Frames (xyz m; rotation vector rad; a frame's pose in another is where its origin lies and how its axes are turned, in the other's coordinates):
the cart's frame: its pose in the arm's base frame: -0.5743 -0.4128 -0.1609 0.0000 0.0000 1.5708
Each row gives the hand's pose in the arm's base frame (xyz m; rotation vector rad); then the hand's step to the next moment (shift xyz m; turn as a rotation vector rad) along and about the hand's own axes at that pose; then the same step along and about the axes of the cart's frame.
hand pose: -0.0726 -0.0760 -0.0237 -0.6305 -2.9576 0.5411
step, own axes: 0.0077 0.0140 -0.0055 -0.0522 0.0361 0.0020
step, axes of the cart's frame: 0.0169 0.0009 0.0002 0.0089 -0.0612 -0.0143
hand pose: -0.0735 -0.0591 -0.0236 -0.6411 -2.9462 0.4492
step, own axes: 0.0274 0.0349 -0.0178 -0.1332 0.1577 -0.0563
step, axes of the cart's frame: 0.0465 0.0085 0.0071 0.0960 -0.1912 0.0020
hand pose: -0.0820 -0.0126 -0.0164 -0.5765 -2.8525 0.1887
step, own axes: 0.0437 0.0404 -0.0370 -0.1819 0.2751 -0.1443
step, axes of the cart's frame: 0.0573 0.0154 0.0374 0.1912 -0.2995 0.0578
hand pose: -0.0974 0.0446 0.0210 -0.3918 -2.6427 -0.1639
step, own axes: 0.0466 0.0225 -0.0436 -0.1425 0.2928 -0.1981
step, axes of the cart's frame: 0.0250 0.0144 0.0612 0.2081 -0.2941 0.1245
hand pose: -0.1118 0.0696 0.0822 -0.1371 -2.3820 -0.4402
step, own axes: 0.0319 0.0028 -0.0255 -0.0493 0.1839 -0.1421
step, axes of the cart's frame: -0.0070 0.0073 0.0397 0.1236 -0.1657 0.1171
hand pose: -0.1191 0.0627 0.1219 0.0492 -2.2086 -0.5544
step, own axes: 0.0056 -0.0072 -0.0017 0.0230 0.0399 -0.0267
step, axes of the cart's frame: -0.0084 0.0034 0.0021 0.0210 -0.0110 0.0477
